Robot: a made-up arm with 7 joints.
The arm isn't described. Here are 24 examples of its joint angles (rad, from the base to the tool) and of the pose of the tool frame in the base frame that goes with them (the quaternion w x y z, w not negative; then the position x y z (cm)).
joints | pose
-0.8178 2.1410 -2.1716 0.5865 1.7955 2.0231 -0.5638 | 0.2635 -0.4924 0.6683 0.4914 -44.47 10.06 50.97
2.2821 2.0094 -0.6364 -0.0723 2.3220 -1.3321 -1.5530 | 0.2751 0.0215 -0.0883 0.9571 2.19 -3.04 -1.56
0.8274 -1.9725 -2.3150 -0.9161 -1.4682 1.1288 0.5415 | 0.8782 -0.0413 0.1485 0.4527 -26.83 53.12 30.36
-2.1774 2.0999 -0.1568 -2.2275 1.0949 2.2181 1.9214 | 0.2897 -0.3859 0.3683 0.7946 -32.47 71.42 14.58
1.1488 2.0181 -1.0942 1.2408 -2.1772 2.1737 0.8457 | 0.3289 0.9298 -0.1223 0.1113 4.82 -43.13 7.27
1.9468 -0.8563 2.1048 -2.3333 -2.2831 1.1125 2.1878 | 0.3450 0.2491 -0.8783 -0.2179 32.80 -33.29 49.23
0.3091 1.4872 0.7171 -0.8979 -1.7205 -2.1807 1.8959 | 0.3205 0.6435 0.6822 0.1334 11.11 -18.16 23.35
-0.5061 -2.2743 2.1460 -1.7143 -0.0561 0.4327 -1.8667 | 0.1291 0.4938 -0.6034 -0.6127 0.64 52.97 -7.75
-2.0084 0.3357 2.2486 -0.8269 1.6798 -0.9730 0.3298 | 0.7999 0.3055 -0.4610 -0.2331 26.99 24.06 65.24
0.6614 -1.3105 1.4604 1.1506 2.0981 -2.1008 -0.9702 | 0.7130 -0.4174 -0.5091 0.2413 -3.48 34.14 32.73
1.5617 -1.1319 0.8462 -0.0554 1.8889 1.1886 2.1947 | 0.3132 -0.4578 -0.8288 0.0735 -0.76 13.77 38.99
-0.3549 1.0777 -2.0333 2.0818 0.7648 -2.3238 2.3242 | 0.4239 -0.4564 -0.2561 0.7392 10.40 -33.22 48.06
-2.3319 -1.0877 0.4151 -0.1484 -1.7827 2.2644 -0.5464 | 0.3026 0.2102 0.8176 -0.4425 43.37 13.68 -31.55
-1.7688 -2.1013 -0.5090 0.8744 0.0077 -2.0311 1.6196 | 0.5667 -0.1828 0.3433 0.7263 -12.28 13.78 -13.82
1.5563 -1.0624 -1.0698 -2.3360 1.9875 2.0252 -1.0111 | 0.7155 -0.0046 -0.3833 0.5841 -6.13 -23.32 58.13
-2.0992 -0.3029 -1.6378 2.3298 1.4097 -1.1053 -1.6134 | 0.8656 -0.1731 0.4654 0.0647 75.46 15.29 13.37
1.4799 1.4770 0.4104 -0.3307 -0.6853 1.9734 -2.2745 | 0.1769 0.7198 0.6254 -0.2438 3.25 -36.46 -6.42
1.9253 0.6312 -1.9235 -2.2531 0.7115 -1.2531 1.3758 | 0.4734 -0.0207 0.8741 0.1069 58.49 25.72 -23.96
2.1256 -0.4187 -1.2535 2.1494 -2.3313 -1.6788 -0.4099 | 0.4643 0.3159 0.2949 -0.7731 81.51 -25.30 16.78
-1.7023 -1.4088 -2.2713 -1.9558 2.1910 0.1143 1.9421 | 0.7675 0.4434 -0.4558 -0.0808 11.61 -27.70 2.59
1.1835 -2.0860 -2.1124 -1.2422 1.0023 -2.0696 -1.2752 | 0.1484 -0.8191 0.1336 0.5378 -34.58 -3.04 24.67
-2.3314 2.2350 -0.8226 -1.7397 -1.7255 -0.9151 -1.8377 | 0.2030 -0.0438 -0.7222 0.6597 -3.98 45.50 31.80
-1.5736 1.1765 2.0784 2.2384 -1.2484 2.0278 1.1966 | 0.0433 0.8647 0.2137 -0.4524 60.21 14.23 30.54
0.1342 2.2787 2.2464 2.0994 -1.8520 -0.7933 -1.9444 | 0.4703 -0.8537 -0.1622 0.1540 -20.84 -45.31 29.20
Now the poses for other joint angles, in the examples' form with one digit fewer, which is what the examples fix.
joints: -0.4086 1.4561 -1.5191 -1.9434 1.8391 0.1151 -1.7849
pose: 0.169 0.667 0.182 0.702 49.2 -40.1 36.5
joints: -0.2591 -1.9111 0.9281 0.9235 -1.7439 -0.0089 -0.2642
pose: 0.410 -0.182 0.617 0.647 -27.5 30.6 37.6
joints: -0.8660 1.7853 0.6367 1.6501 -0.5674 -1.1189 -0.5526
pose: 0.160 -0.338 0.784 0.495 0.7 -20.3 60.9
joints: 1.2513 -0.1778 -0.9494 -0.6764 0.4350 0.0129 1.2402
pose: 0.766 0.140 -0.052 0.626 11.0 13.6 54.1
